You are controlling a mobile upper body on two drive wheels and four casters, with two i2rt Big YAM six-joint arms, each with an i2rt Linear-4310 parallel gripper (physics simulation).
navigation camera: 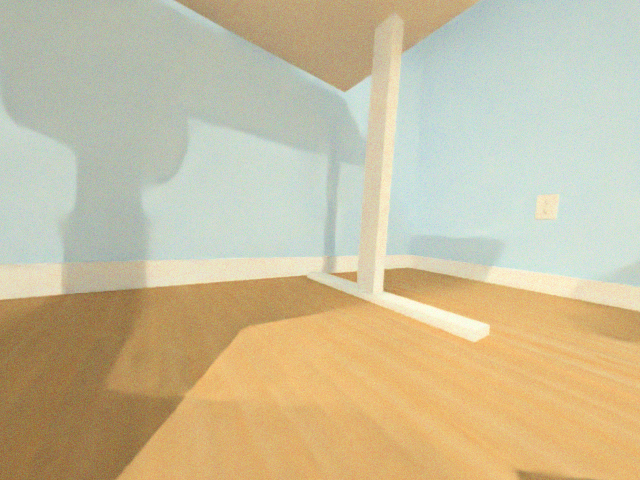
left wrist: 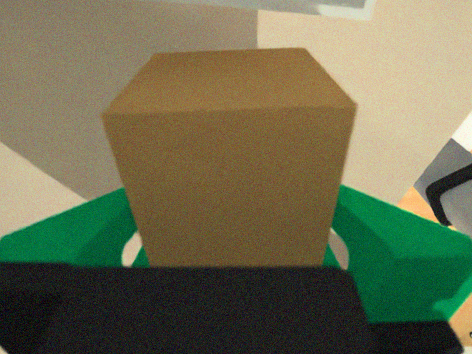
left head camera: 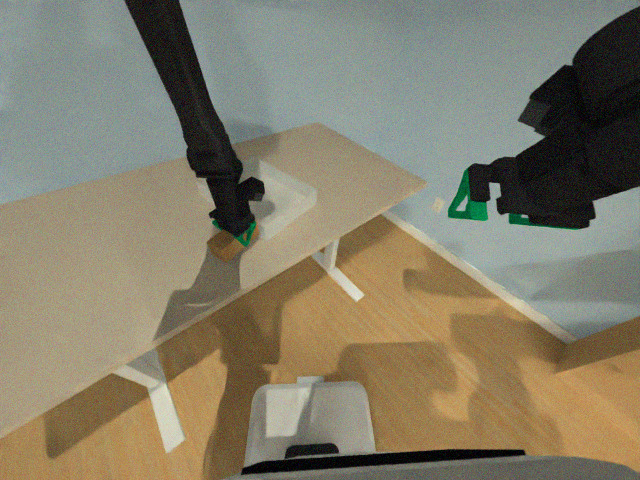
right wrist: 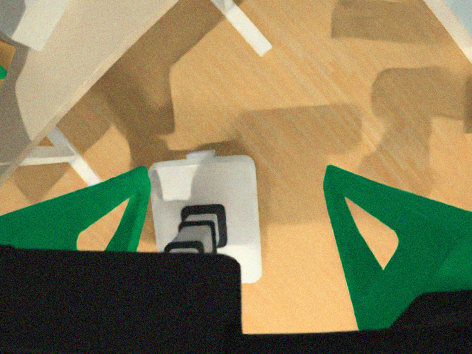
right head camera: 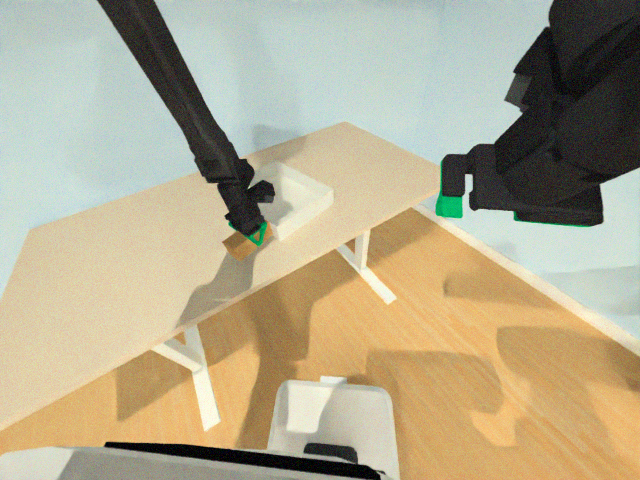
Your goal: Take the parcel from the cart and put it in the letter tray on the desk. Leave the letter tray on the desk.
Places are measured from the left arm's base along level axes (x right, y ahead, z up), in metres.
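Pixels of known places: left gripper, between the fingertips: (left head camera: 240, 240) (right head camera: 254, 240); right gripper, between the fingertips: (left head camera: 479, 216) (right wrist: 236, 175) (right head camera: 475, 213).
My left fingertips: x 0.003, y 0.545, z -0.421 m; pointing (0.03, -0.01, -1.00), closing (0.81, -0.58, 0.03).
Behind a point stands the place of what it marks.
The brown parcel (left head camera: 224, 246) {x -0.014, y 0.480, z -0.370 m} (right head camera: 240, 246) {x -0.007, y 0.484, z -0.376 m} (left wrist: 230, 180) {x 0.021, y 0.575, z -0.370 m} is between the fingers of my left gripper (left head camera: 235, 230) {x 0.003, y 0.545, z -0.421 m} (right head camera: 249, 230) {x 0.003, y 0.545, z -0.421 m} (left wrist: 235, 175) {x 0.003, y 0.545, z -0.421 m}, which is shut on it. The parcel is over the desk (left head camera: 103, 248) {x -0.389, y 0.547, z -0.460 m} (right head camera: 129, 248) {x -0.449, y 0.540, z -0.460 m}, in front of and to the left of the white letter tray (left head camera: 305, 204) {x 0.191, y 0.721, z -0.426 m} (right head camera: 305, 217) {x 0.143, y 0.665, z -0.434 m}. The tray stands on the desk, partly hidden by the left arm; its edge also shows at the top of the left wrist view (left wrist: 345, 11) {x 0.065, y 0.584, z -0.397 m}. My right gripper (right wrist: 236, 175) {x 0.450, y 0.344, z -0.137 m} is open and empty, off to the right of the desk. The cart does not show.
White desk legs (left head camera: 330, 255) {x 0.384, y 1.118, z -1.212 m} (right head camera: 361, 253) {x 0.387, y 1.115, z -1.182 m} (navigation camera: 381, 155) {x 0.387, y 1.113, z -0.925 m} stand under the desk, with feet reaching out over the floor. The robot's own pale base (left head camera: 315, 413) {x 0.243, y 0.203, z -1.150 m} (right head camera: 336, 413) {x 0.244, y 0.206, z -1.150 m} (right wrist: 205, 185) {x 0.246, y 0.197, z -1.150 m} shows at the bottom. Walls stand behind the desk and to the right, with an outlet (navigation camera: 546, 207) {x 1.239, y 1.462, z -1.013 m}.
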